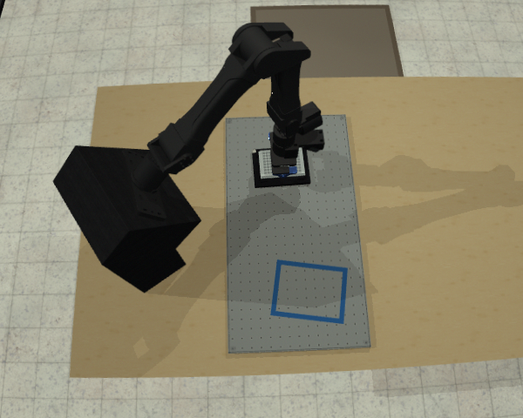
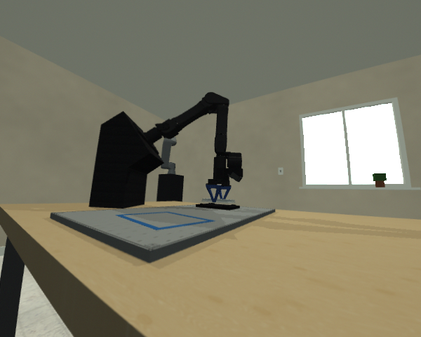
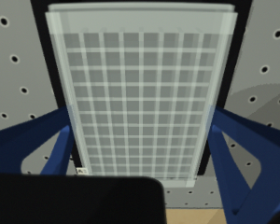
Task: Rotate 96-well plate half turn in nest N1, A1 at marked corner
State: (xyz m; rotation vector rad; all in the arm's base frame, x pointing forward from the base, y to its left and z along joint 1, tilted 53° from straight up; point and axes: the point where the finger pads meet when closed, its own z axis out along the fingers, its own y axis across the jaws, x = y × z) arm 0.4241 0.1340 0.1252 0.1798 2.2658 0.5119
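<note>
The black plate nest N1 lies 3 cm below my hand. Round my hand: clear 96-well plate (right at my hand); white A1 label (8 cm behind, 5 cm to the left, 2 cm below).
</note>
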